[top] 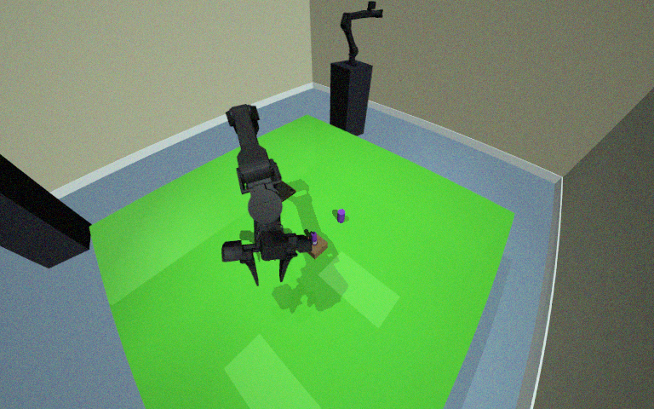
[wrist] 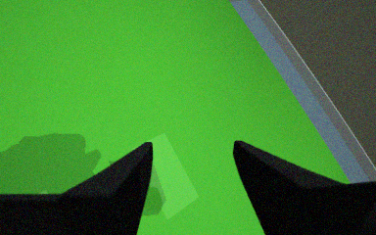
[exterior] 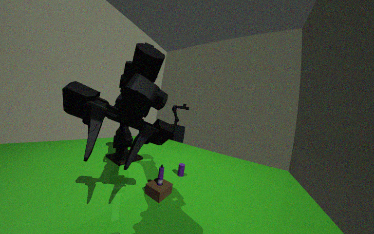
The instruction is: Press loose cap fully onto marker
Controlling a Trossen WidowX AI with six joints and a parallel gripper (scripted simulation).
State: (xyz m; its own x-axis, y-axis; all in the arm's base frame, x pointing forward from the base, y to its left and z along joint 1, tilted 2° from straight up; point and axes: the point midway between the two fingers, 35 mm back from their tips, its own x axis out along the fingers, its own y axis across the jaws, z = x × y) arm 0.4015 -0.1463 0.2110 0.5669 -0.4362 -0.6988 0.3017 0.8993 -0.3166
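Right now the purple cap is 33 cm to the left of my gripper tip, 16 cm below it and 15 cm behind it.
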